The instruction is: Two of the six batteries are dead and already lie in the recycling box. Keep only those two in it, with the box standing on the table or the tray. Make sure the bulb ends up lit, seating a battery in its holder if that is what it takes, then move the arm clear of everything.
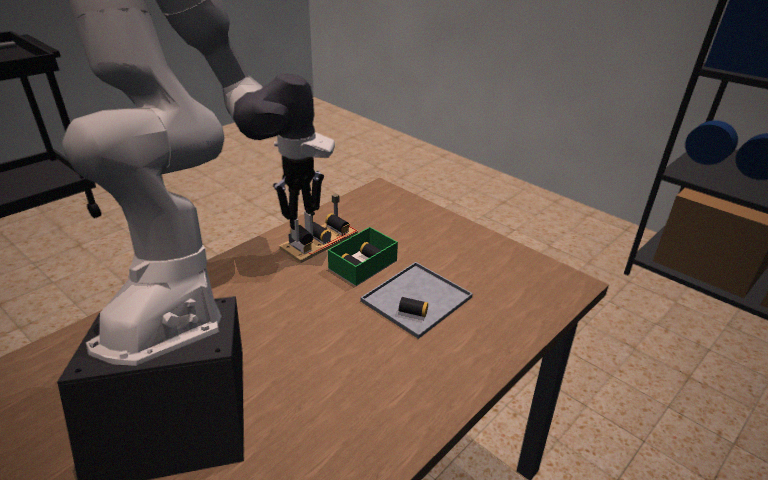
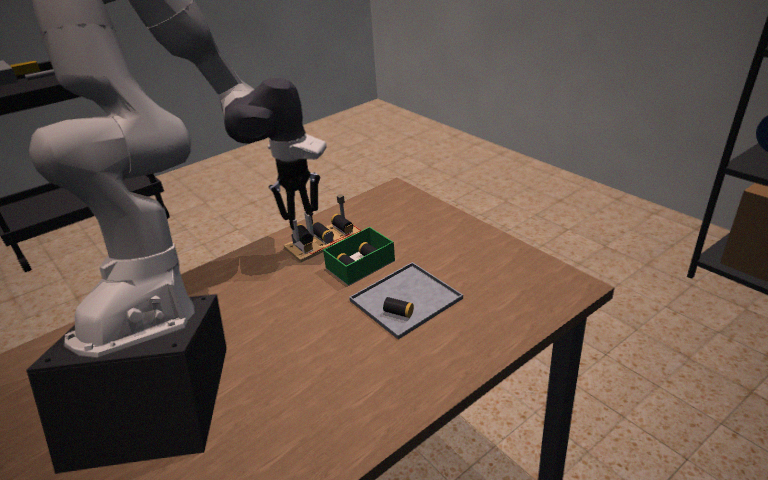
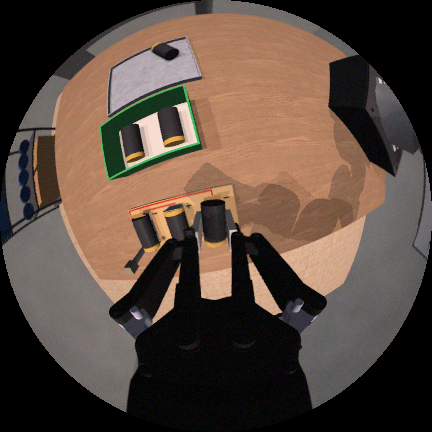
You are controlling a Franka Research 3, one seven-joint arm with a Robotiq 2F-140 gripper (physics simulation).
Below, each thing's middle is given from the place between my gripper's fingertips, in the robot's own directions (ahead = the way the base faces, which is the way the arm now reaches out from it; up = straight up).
Scene:
Right now my hand is 40 mm short of the green recycling box [image 2: 363, 266], 170 mm to the left of it and 10 mm above it. The rest, counted from my hand: grey tray [image 2: 431, 296] 10 mm ahead, 350 mm to the right, 40 mm below.

